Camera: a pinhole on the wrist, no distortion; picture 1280 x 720 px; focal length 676.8 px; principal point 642.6 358.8 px. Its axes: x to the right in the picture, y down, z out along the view. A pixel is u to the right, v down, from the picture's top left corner.
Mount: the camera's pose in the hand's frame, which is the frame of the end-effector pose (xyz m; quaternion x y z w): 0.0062 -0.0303 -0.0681 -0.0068 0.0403 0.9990 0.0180
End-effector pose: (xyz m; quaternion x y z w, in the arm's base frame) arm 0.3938 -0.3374 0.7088 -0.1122 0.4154 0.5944 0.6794
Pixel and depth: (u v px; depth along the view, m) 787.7 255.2 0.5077
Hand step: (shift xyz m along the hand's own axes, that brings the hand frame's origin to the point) -0.1059 0.0920 0.4300
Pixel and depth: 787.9 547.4 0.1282
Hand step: -0.0242 -0.0546 0.0621
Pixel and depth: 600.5 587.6 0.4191
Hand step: 0.0220 -0.1385 0.3614
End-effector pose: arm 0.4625 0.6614 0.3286 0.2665 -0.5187 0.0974 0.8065
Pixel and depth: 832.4 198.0 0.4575
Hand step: -0.1236 0.1195 0.3772
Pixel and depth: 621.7 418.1 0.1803
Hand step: 0.0090 -0.0317 0.1129
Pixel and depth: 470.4 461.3 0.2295
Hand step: 0.0605 -0.0485 0.1643
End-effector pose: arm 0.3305 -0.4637 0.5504 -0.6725 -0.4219 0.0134 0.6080
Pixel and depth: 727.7 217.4 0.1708
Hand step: -0.0160 0.0198 0.0989
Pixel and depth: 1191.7 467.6 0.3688
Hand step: -0.2994 -0.0490 0.2997
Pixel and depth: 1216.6 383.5 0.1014
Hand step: -0.0811 -0.0228 0.0320
